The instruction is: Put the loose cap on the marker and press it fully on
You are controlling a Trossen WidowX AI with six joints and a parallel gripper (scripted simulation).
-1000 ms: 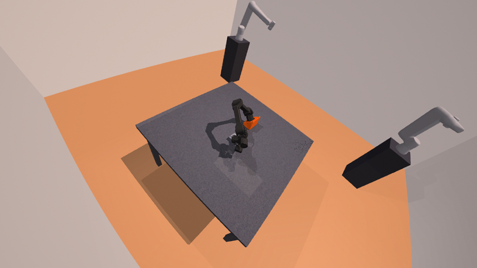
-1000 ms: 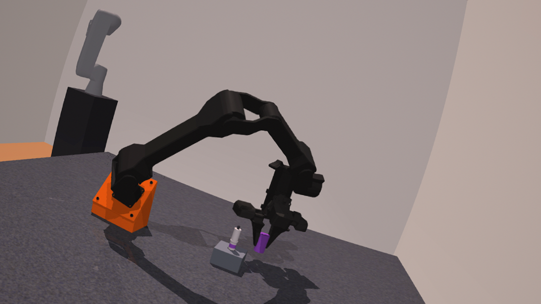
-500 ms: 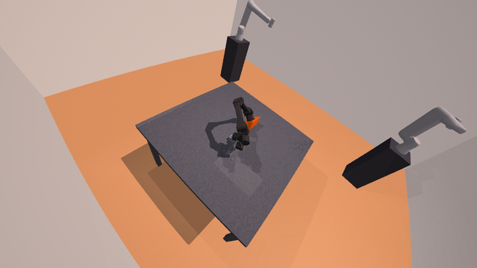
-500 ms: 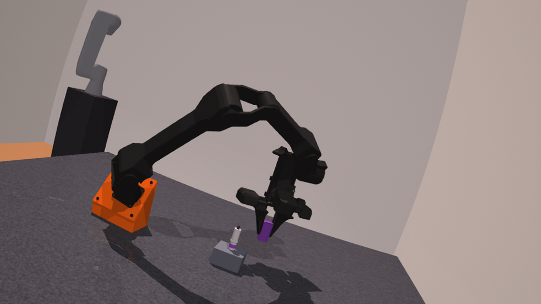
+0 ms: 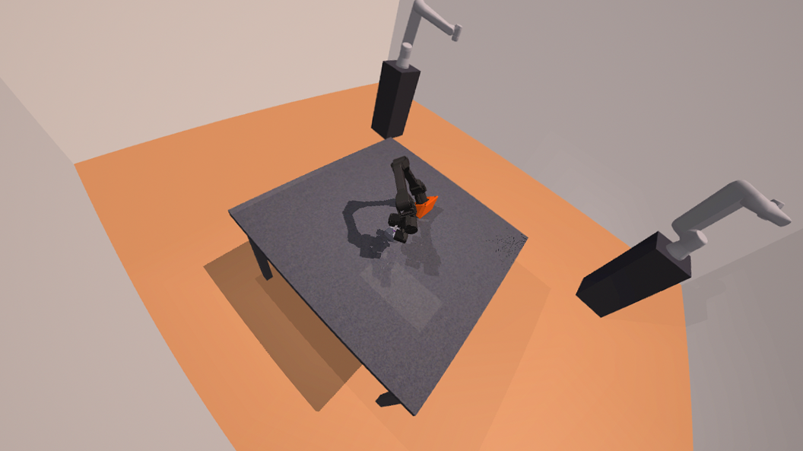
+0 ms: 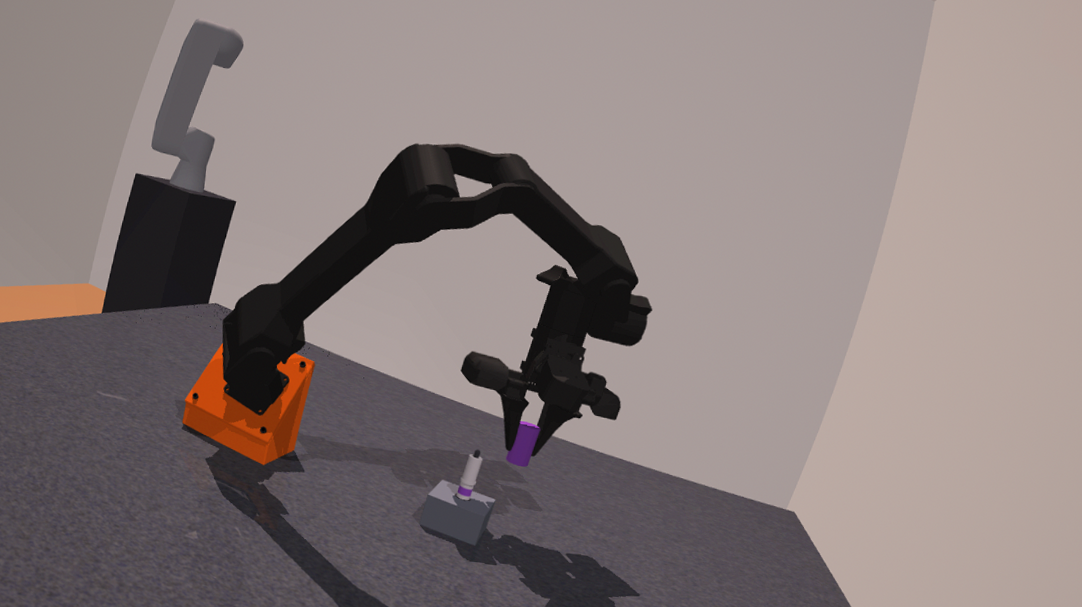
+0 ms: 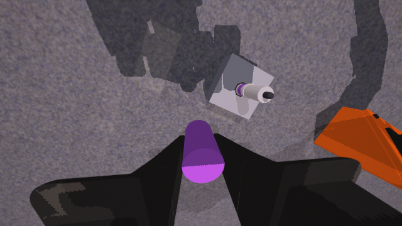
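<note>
Now: the grey holder block 3 cm behind my gripper tip, 7 cm to the right of it and 8 cm below it. Round my gripper tip: purple cap 1 cm above.
</note>
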